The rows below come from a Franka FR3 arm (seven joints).
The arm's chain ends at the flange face. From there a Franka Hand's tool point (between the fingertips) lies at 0.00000 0.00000 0.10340 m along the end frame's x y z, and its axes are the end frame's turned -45 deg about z.
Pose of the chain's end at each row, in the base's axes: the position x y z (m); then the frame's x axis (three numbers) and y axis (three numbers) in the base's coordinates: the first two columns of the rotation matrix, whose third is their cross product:
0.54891 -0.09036 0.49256 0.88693 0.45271 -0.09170 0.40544 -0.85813 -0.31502
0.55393 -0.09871 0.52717 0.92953 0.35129 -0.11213 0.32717 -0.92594 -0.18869
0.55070 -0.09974 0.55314 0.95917 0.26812 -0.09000 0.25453 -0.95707 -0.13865
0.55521 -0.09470 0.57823 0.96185 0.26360 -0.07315 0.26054 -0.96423 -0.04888
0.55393 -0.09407 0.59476 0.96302 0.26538 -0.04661 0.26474 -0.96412 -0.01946
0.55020 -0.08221 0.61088 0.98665 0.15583 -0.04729 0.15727 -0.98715 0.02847
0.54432 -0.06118 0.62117 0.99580 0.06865 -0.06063 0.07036 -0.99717 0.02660
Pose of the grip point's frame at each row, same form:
0.52603 -0.06531 0.39488 0.34046 0.92690 0.15791 0.91384 -0.28668 -0.28759
0.53634 -0.08437 0.42629 0.42593 0.90314 0.05414 0.88862 -0.40634 -0.21271
0.53795 -0.08836 0.45116 0.49826 0.86634 0.03440 0.85822 -0.48716 -0.16168
0.54658 -0.09181 0.47523 0.49590 0.86821 -0.01716 0.86436 -0.49542 -0.08629
0.54875 -0.09341 0.49149 0.49376 0.86939 -0.01920 0.86816 -0.49408 -0.04672
0.54583 -0.08588 0.50764 0.58646 0.80821 -0.05357 0.80887 -0.58783 -0.01331
0.53826 -0.06436 0.51800 0.65438 0.75365 -0.06168 0.75389 -0.65656 -0.02406

